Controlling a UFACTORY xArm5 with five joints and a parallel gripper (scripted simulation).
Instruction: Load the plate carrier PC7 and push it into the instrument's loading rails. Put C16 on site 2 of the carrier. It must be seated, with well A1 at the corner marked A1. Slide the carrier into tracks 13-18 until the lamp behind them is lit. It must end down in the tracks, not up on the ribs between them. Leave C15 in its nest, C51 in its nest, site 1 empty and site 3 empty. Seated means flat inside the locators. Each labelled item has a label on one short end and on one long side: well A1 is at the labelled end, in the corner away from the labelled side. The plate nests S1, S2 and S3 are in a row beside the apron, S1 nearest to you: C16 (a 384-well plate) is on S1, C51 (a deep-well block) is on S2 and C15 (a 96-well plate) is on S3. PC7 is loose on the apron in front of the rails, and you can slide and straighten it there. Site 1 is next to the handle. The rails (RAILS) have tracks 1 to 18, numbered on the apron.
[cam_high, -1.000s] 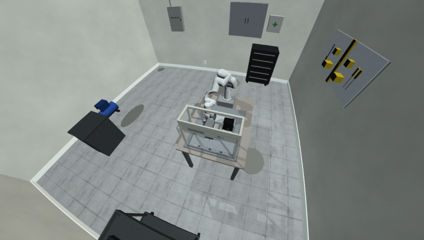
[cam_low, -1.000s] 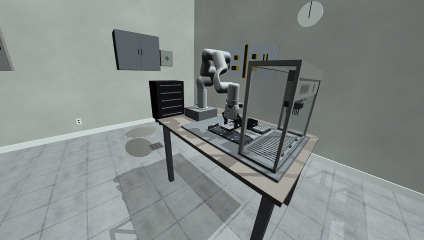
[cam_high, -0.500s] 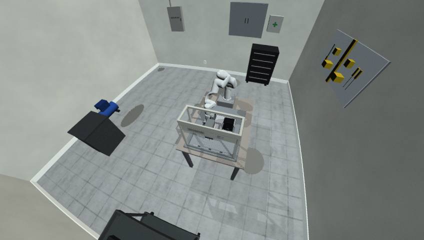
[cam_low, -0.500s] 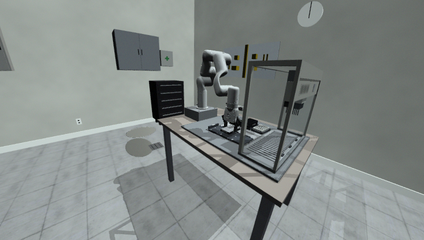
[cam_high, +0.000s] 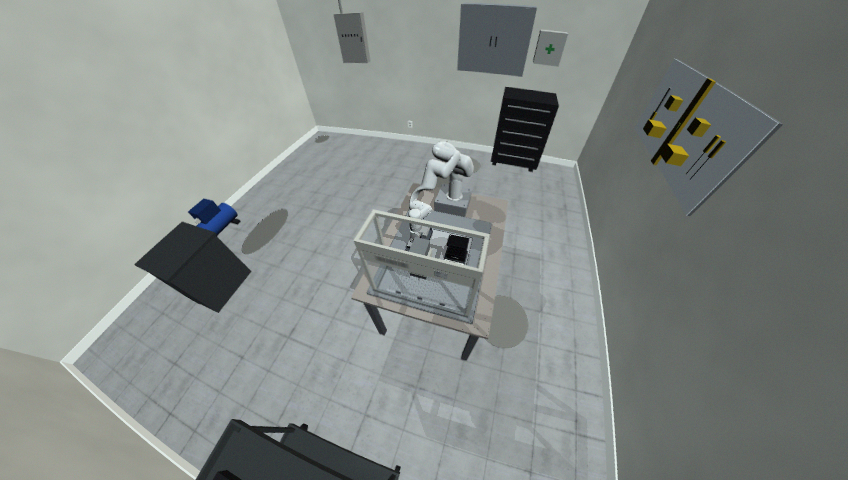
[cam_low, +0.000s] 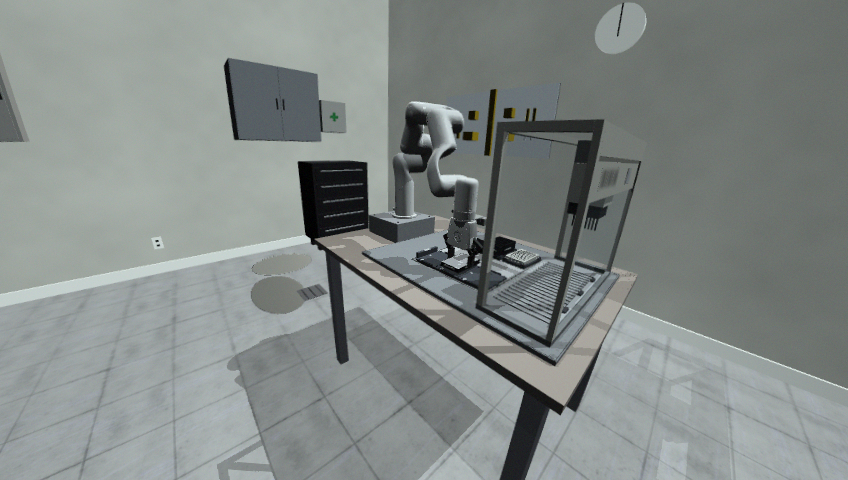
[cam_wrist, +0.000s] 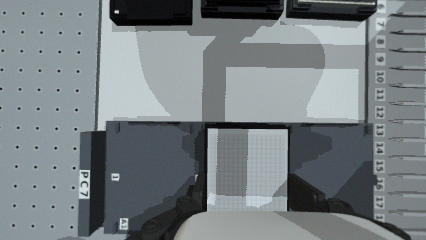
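The carrier PC7 is 3 cm below my hand and 1 cm behind it. From my hand the other things lie so: nest S1: 25 cm to the left, 13 cm behind, 4 cm below; post: 20 cm ahead, 20 cm above, 13 cm to the right; white 96-well plate: 27 cm to the left, 10 cm ahead, 2 cm below.
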